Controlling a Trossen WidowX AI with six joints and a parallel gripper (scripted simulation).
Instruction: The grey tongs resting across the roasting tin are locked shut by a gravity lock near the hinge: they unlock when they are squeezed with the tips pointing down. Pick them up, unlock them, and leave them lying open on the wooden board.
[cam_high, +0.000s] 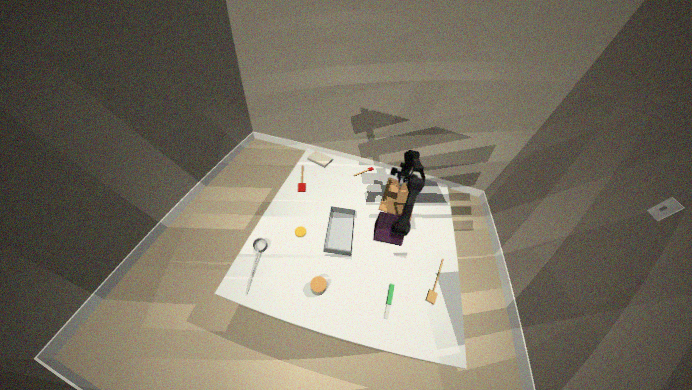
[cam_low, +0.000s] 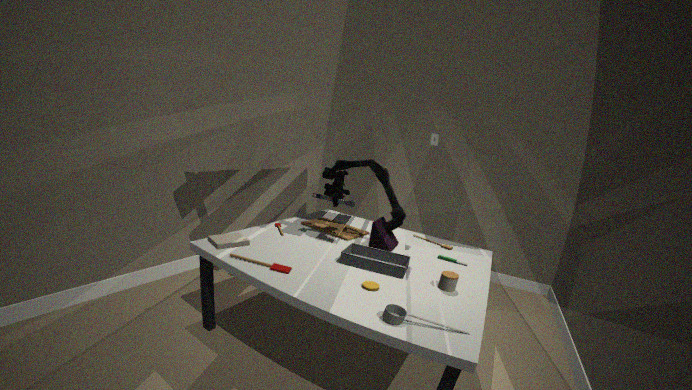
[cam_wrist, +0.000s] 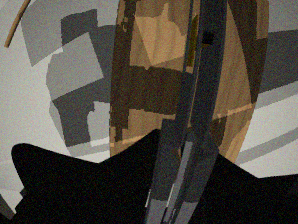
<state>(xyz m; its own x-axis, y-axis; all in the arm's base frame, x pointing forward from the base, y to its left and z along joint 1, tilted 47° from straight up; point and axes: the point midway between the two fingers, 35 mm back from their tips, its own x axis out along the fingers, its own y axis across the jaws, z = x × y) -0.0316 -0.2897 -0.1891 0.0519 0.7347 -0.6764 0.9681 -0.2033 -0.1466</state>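
Now: gripper tip 14 cm above the wooden board and 4 cm past it. Round my gripper tip: grey block 63 cm ahead, 29 cm to the right, 14 cm below; red-tipped stick 24 cm to the right, 23 cm ahead, 14 cm below; roasting tin 38 cm to the left, 37 cm ahead, 12 cm below.
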